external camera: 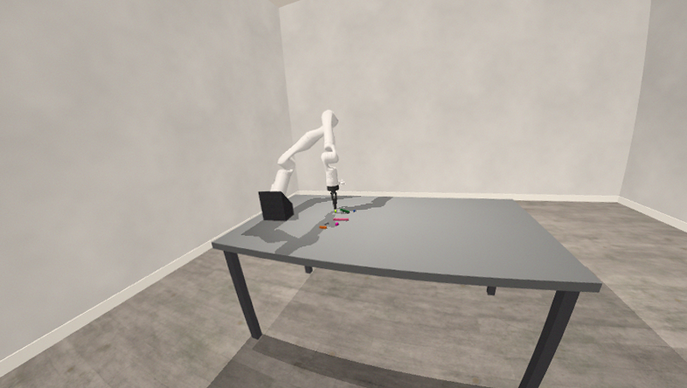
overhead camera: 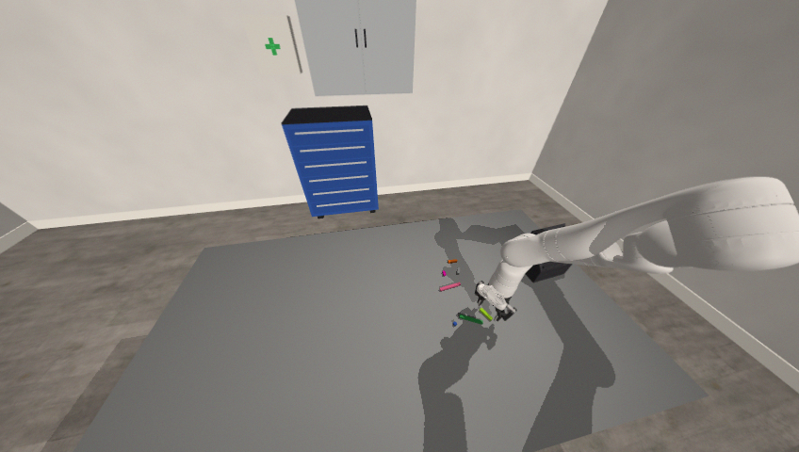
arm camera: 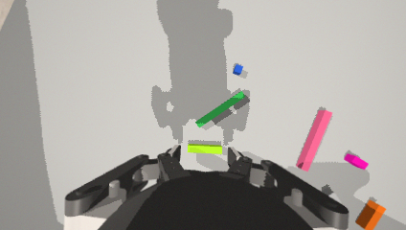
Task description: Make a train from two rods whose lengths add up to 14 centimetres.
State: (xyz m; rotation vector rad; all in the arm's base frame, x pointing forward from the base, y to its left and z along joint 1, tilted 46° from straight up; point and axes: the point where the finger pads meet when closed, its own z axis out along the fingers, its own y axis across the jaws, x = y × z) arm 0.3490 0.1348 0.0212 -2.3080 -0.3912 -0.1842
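Now: hand 3 cm above the lime rod. The rest, counted from my hand: blue rod: 13 cm ahead, 3 cm below; green rod: 6 cm ahead, 3 cm below; pink rod: 7 cm ahead, 14 cm to the right, 3 cm below.
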